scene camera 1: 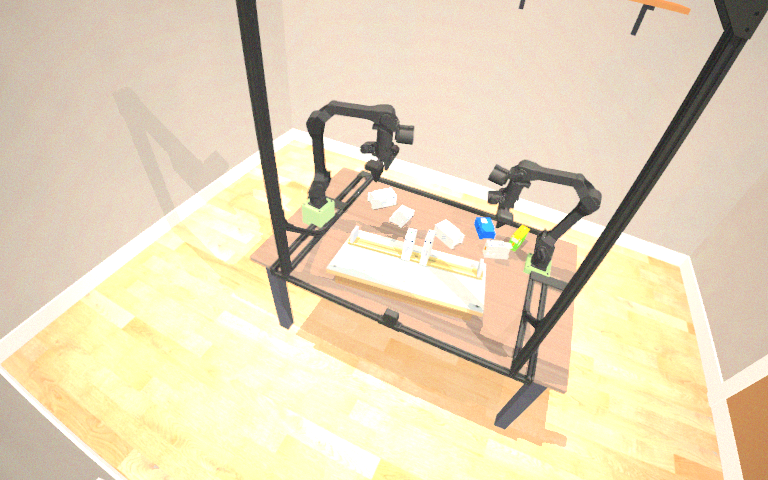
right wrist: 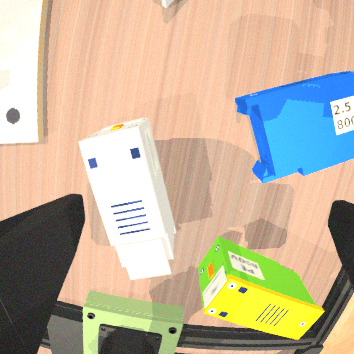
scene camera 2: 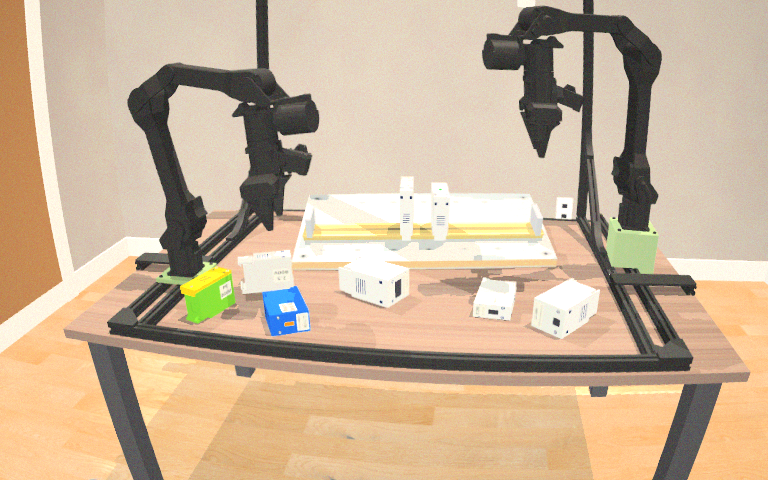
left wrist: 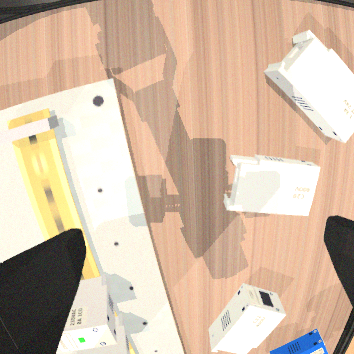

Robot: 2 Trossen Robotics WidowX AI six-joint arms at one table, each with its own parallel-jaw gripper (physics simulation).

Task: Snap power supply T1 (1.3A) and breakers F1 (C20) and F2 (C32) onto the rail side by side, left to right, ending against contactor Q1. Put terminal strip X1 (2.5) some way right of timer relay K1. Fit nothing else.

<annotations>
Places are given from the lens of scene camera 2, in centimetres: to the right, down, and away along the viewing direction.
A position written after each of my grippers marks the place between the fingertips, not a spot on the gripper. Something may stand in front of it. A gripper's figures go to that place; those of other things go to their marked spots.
my left gripper (scene camera 2: pixel 538 153): 29, -16, 102
my right gripper (scene camera 2: pixel 275 222): -20, -3, 101
blue module (scene camera 2: pixel 286 312): -16, 12, 92
green-yellow module (scene camera 2: pixel 207 295): -31, 10, 96
white base plate (scene camera 2: pixel 339 208): -11, -8, 137
The marked spots on the green-yellow module and the white base plate are 49 cm apart.
</annotations>
